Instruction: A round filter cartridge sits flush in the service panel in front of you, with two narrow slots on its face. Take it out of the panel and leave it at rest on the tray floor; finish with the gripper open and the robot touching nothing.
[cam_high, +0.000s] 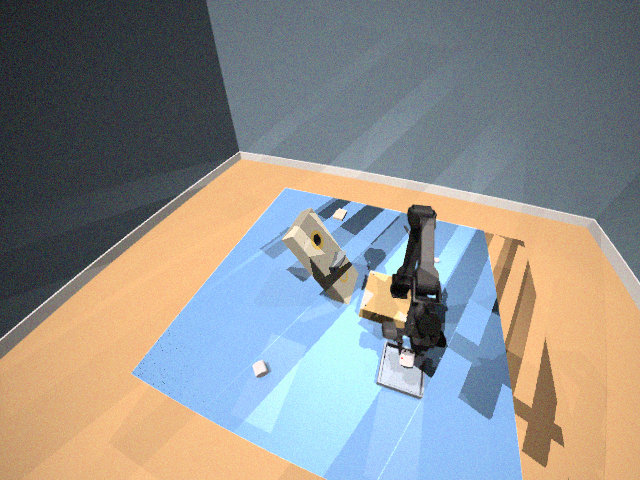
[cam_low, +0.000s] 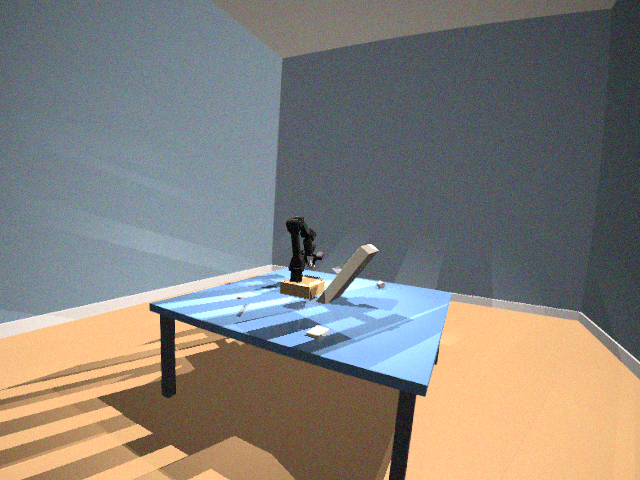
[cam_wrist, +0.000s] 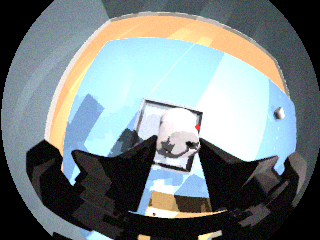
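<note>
Right now my gripper tip is 12 cm above the grey tray, 1 cm to the right of it and 1 cm past it. Round my gripper tip: white round filter cartridge (right at my gripper tip); beige service panel (35 cm to the right, 31 cm ahead, 4 cm above).
</note>
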